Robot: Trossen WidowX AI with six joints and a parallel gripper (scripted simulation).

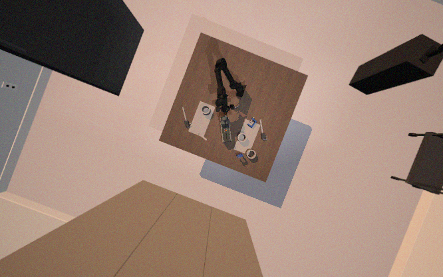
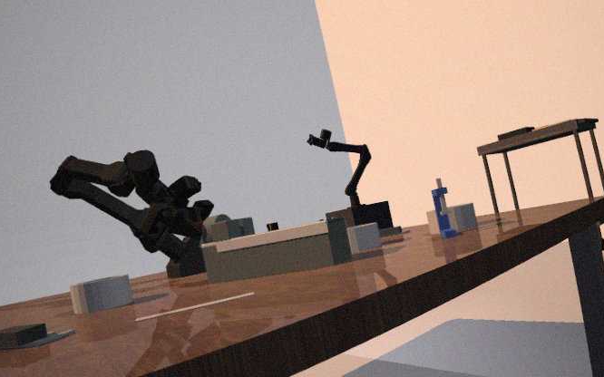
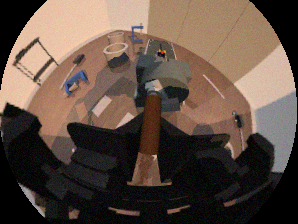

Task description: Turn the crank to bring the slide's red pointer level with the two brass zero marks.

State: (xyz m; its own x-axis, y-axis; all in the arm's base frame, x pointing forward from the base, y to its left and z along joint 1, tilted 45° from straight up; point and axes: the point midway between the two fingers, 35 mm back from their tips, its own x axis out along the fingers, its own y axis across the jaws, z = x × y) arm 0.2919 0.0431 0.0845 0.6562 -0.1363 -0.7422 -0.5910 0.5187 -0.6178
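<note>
My gripper tip is 14 cm short of the red pointer and 8 cm to the right of it. From my gripper tip the other things lie so: crank handle (3 cm above, 1 cm to the right, 1 cm behind); then thin white rod (33 cm ahead, 13 cm to the right, 8 cm below).
</note>
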